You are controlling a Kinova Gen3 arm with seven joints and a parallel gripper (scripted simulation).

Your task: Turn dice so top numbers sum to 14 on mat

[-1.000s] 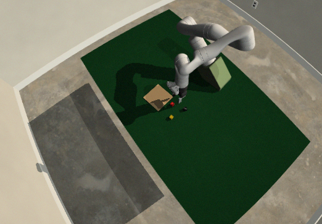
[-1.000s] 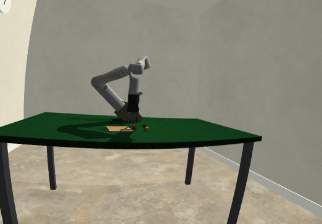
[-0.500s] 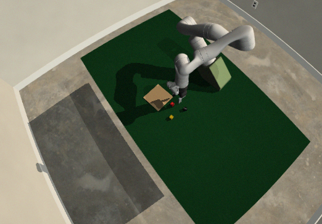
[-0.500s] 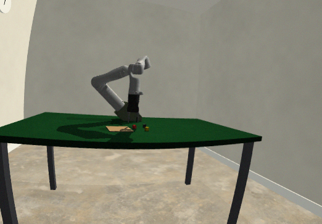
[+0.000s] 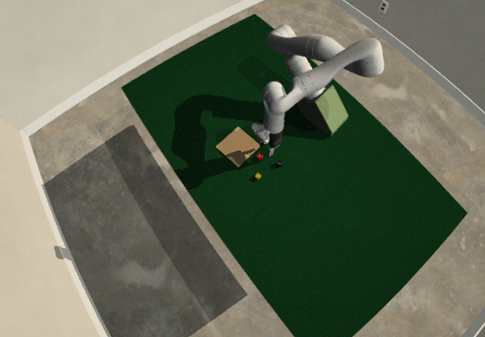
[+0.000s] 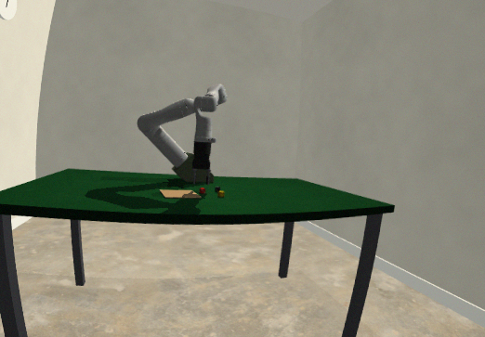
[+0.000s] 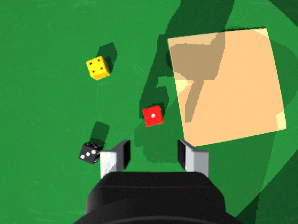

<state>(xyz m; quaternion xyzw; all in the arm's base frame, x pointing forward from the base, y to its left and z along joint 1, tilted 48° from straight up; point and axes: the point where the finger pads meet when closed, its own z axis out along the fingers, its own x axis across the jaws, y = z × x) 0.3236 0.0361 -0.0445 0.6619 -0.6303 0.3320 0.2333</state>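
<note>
My hand is 4 cm short of the red die and 4 cm above it. The rest, counted from my hand: black die (1 cm behind, 8 cm to the left, 4 cm below); yellow die (10 cm ahead, 7 cm to the left, 4 cm below); tan mat (8 cm ahead, 10 cm to the right, 5 cm below).
</note>
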